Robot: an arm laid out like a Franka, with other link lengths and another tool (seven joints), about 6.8 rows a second.
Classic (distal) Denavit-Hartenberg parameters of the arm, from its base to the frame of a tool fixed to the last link. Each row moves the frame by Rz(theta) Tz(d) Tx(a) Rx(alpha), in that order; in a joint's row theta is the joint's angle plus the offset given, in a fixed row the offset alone. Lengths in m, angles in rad.
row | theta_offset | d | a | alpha
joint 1 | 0.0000 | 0.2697 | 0.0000 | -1.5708
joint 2 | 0.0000 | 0.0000 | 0.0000 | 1.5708
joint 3 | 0.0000 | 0.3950 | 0.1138 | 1.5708
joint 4 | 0.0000 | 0.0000 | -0.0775 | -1.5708
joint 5 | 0.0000 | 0.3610 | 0.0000 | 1.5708
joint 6 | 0.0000 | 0.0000 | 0.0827 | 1.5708
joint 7 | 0.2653 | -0.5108 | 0.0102 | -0.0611
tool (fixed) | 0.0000 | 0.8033 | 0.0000 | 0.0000
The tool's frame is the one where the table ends.
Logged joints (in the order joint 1, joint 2, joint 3, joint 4, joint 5, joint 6, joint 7), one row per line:
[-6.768 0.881 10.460 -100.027 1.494 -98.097 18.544]
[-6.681 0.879 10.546 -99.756 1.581 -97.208 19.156]
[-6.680 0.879 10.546 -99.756 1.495 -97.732 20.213]
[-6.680 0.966 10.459 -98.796 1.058 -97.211 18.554]
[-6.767 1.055 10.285 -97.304 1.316 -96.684 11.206]
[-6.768 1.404 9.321 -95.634 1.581 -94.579 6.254]
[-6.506 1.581 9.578 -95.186 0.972 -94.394 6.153]
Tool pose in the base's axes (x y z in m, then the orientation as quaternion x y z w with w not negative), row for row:
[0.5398 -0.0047 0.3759 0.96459 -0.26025 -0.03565 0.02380]
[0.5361 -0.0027 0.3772 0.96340 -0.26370 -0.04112 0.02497]
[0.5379 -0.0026 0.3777 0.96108 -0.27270 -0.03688 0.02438]
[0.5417 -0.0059 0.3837 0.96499 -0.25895 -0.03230 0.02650]
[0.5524 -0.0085 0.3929 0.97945 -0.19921 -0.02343 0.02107]
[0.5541 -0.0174 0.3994 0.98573 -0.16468 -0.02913 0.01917]
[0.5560 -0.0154 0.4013 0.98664 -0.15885 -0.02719 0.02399]
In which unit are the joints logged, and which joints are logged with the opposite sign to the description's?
The joints are logged in degrees. Opposite sign: joint 6.
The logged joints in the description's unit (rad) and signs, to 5 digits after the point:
[-0.11812 0.01538 0.18256 -1.74580 0.02608 1.71212 0.32365]
[-0.11661 0.01534 0.18406 -1.74107 0.02759 1.69660 0.33434]
[-0.11659 0.01534 0.18406 -1.74107 0.02609 1.70575 0.35278]
[-0.11659 0.01686 0.18254 -1.72432 0.01847 1.69665 0.32383]
[-0.11811 0.01841 0.17951 -1.69828 0.02297 1.68745 0.19558]
[-0.11812 0.02450 0.16268 -1.66913 0.02759 1.65071 0.10915]
[-0.11355 0.02759 0.16717 -1.66131 0.01696 1.64749 0.10739]

